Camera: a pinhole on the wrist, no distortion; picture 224 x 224 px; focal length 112.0 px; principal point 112.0 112.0 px. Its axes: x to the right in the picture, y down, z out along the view. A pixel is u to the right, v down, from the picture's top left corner.
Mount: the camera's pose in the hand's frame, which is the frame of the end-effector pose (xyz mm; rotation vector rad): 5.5 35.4 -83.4 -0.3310 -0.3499 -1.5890
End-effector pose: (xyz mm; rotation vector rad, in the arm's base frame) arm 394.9 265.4 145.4 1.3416 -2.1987 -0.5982
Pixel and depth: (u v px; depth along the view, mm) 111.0 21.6 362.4
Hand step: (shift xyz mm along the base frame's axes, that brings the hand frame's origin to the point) -170.6 370.1 -118.2
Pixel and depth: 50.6 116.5 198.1
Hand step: -186.8 80.4 92.0
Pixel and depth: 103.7 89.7 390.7
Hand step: -285.8 189.2 -78.8
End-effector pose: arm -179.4 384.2 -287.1 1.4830 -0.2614 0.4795
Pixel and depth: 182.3 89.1 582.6
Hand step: -21.0 -609.6 -52.4
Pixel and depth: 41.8 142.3 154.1
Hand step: -38.3 -6.0 189.6
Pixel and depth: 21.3 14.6 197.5
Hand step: -261.1 -43.7 169.9
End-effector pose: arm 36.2 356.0 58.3 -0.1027 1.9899 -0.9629
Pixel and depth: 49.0 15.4 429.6
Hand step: 486.7 342.5 -112.9
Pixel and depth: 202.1 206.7 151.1
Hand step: 0.2 -127.7 -108.0
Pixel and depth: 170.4 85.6 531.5
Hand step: 468.3 -238.2 -67.5
